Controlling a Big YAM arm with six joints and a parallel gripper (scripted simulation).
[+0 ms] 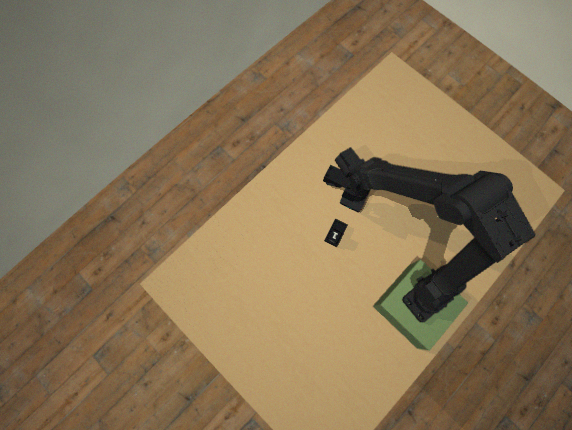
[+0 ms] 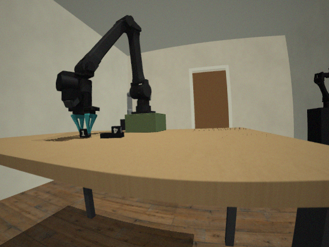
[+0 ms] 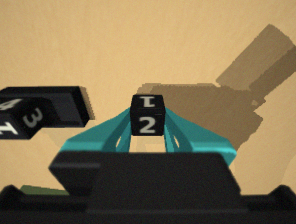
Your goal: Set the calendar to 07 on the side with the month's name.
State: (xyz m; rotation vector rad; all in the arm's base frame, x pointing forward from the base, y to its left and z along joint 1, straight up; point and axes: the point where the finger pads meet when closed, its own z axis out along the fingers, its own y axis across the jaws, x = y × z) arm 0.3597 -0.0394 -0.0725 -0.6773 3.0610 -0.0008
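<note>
Right now my hand is 1 cm above the digit cube. From my hand the other things lie so: black calendar tray 5 cm behind, 10 cm to the left, 2 cm below.
</note>
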